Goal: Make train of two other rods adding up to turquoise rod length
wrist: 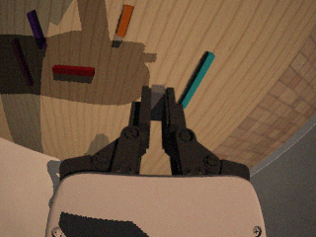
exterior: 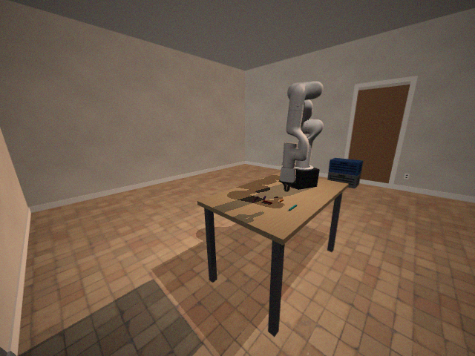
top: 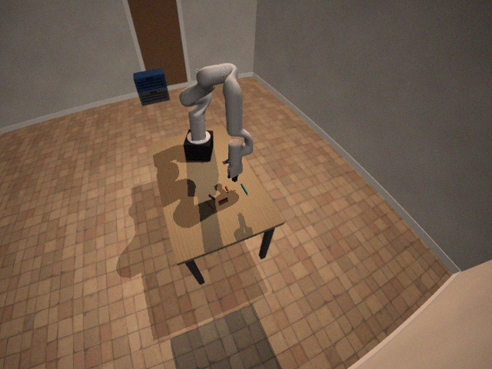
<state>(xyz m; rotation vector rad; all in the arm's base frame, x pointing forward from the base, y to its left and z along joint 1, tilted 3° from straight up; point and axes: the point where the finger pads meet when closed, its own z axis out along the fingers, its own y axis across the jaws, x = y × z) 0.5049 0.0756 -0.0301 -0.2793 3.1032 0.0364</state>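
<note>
Right now my hand is 20 mm above the grey rod. Also, from my hand: turquoise rod 120 mm below, 60 mm to the left, 30 mm ahead; orange rod 120 mm below, 50 mm to the right, 30 mm behind; red rod 120 mm to the right, 120 mm below, 50 mm ahead.
</note>
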